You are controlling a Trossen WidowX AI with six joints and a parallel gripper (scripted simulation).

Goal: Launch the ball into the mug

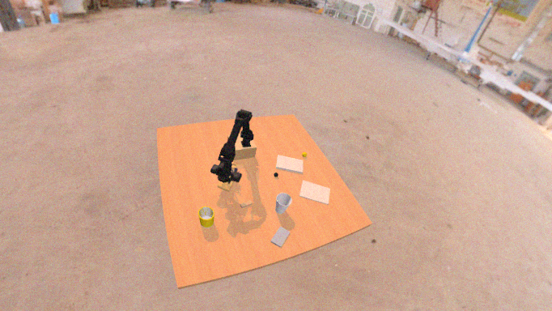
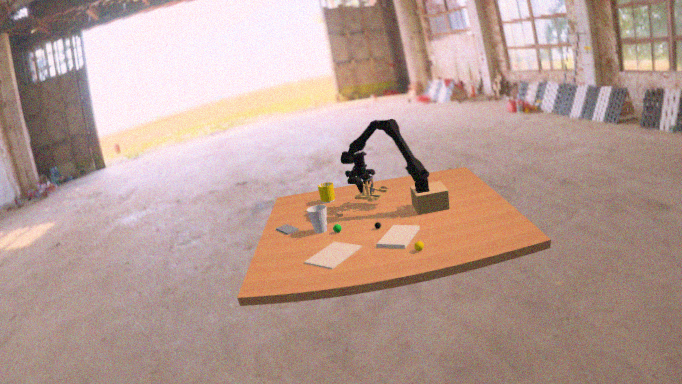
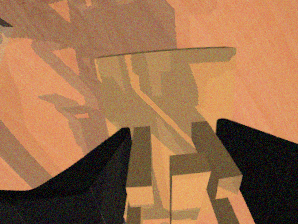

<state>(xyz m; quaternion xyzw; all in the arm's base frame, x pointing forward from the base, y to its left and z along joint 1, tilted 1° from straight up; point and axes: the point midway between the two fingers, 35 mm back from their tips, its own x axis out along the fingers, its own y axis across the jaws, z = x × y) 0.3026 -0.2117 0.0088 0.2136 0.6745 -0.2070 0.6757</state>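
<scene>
Right now my gripper tip is 37 cm to the right of the black ball, 6 cm above it and 5 cm past it. Also, from my gripper tip: small wooden block (14 cm ahead, 10 cm to the left, 7 cm below); yellow mug (22 cm ahead, 16 cm to the right, 5 cm below); wooden catapult (5 cm to the left, 5 cm behind, 2 cm above).
</scene>
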